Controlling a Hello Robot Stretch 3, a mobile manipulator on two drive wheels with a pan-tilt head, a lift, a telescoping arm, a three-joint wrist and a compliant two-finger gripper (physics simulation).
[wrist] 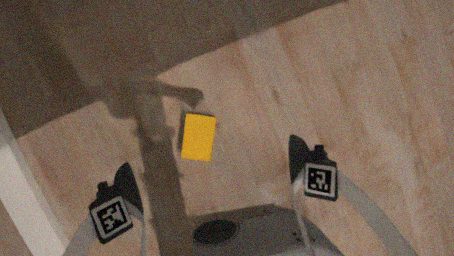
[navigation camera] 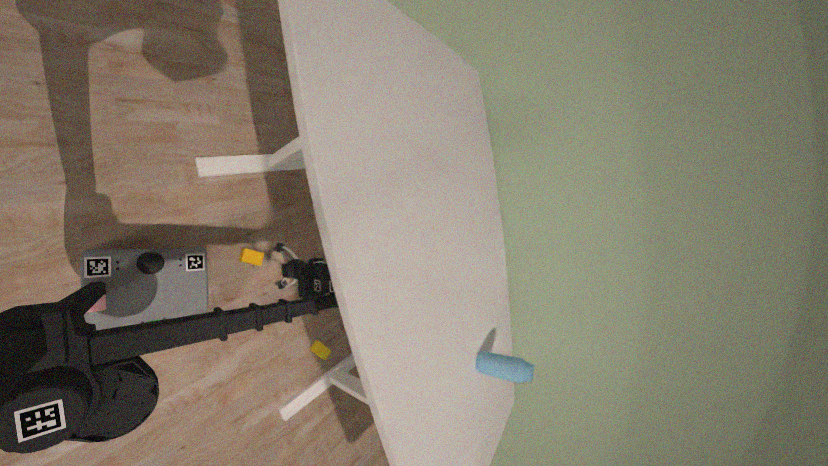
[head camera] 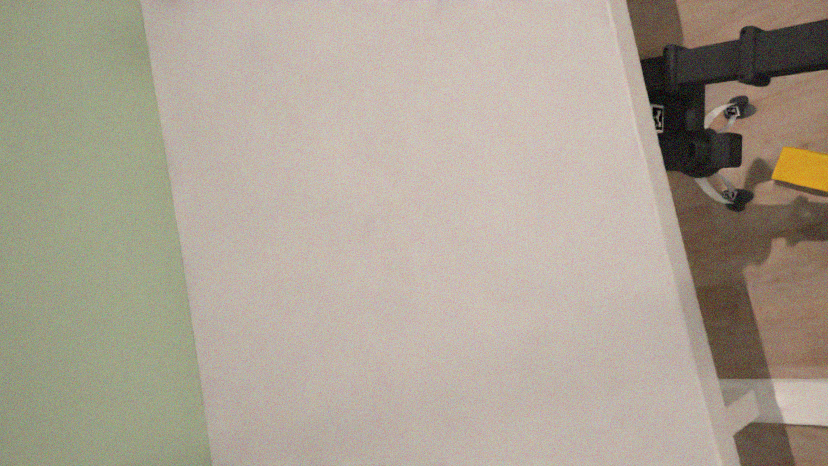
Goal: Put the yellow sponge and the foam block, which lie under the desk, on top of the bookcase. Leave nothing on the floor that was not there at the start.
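Frame: origin at the robot's base, x ahead, y left, z up, level; millimetres.
Where they show: gripper, between the fingertips: [navigation camera: 278, 265] [head camera: 742, 154]; robot's base, origin of its link: [navigation camera: 151, 261].
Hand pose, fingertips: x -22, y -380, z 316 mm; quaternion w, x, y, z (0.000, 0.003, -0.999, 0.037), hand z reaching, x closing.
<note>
Things, the pixels of their top centre, and the offset from my fingertips. Level surfaces: height alone.
- orange-yellow block, centre of its top: [head camera: 805, 168] [navigation camera: 253, 257] dx +23, dy +7, dz -271 mm
- desk, height of its surface: dz +634 mm
- darker yellow block, centre of its top: [navigation camera: 322, 351] dx -523, dy -334, dz -271 mm
- blue bottle, centre of its top: [navigation camera: 532, 373] dx -309, dy -334, dz +799 mm
An orange-yellow block [head camera: 802, 169] [navigation camera: 252, 257] [wrist: 198, 137] lies flat on the floor between the robot base and the desk [head camera: 405, 231] [navigation camera: 405, 202]. A darker yellow block [navigation camera: 320, 349] lies on the floor near a desk leg in the navigation view, across the arm from the first. Which one is the sponge and which the foam block I cannot tell. My gripper [head camera: 739, 154] [navigation camera: 280, 266] [wrist: 213, 167] is open and empty, beside the desk's front edge. It points down in the wrist view, with the orange-yellow block ahead of its fingertips. The bookcase does not show.
White desk legs [navigation camera: 231, 166] [navigation camera: 307, 396] stand on both sides of the arm; one leg [head camera: 799, 399] [wrist: 25, 200] also shows in the head and wrist views. A blue bottle [navigation camera: 502, 367] lies at the desk's rear edge. The grey robot base [navigation camera: 173, 289] [wrist: 265, 220] is near the orange-yellow block.
</note>
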